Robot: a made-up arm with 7 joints. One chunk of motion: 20 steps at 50 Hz.
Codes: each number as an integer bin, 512 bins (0 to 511) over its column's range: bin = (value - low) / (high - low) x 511, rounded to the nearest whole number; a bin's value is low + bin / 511 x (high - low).
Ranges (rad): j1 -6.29..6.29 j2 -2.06..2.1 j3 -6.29..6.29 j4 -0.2..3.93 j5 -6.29..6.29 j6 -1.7..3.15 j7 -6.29..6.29
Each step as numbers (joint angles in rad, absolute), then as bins.
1 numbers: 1.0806 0.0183 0.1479 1.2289 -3.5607 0.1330 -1.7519
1 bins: 299 255 262 177 111 193 184
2 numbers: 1.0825 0.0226 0.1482 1.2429 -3.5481 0.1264 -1.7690
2 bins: 299 256 262 179 111 192 184
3 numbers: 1.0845 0.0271 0.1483 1.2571 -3.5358 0.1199 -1.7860
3 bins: 300 256 262 180 112 192 183
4 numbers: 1.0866 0.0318 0.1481 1.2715 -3.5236 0.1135 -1.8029
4 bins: 300 257 262 182 112 191 182
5 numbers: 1.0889 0.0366 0.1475 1.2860 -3.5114 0.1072 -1.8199
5 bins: 300 258 261 184 113 190 182
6 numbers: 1.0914 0.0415 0.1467 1.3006 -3.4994 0.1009 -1.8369
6 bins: 300 258 261 186 113 190 181
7 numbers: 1.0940 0.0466 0.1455 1.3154 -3.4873 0.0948 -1.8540
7 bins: 300 259 261 187 114 189 180
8 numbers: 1.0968 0.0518 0.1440 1.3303 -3.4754 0.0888 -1.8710
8 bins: 300 259 261 189 114 188 179
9 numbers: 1.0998 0.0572 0.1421 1.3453 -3.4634 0.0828 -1.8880
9 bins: 300 260 261 191 115 188 179
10 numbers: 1.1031 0.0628 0.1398 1.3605 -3.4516 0.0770 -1.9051
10 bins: 300 261 261 193 115 187 178
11 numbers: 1.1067 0.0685 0.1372 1.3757 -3.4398 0.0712 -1.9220
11 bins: 300 261 261 195 116 187 177
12 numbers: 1.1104 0.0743 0.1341 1.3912 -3.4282 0.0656 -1.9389
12 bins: 301 262 261 197 116 186 177
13 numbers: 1.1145 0.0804 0.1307 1.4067 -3.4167 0.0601 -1.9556
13 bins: 301 263 261 199 117 185 176
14 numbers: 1.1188 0.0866 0.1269 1.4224 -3.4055 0.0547 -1.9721
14 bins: 301 264 261 201 117 185 175
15 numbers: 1.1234 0.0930 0.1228 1.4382 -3.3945 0.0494 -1.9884
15 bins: 301 264 260 203 118 184 175
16 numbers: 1.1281 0.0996 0.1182 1.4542 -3.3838 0.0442 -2.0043
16 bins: 301 265 260 205 118 184 174
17 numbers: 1.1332 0.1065 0.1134 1.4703 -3.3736 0.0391 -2.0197
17 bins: 302 266 260 207 118 183 173
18 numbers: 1.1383 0.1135 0.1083 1.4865 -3.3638 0.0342 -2.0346
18 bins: 302 267 260 209 119 183 173
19 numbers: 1.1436 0.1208 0.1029 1.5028 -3.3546 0.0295 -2.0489
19 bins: 302 268 260 211 119 182 172
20 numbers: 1.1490 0.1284 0.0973 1.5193 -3.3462 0.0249 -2.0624
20 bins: 302 269 259 213 120 182 172
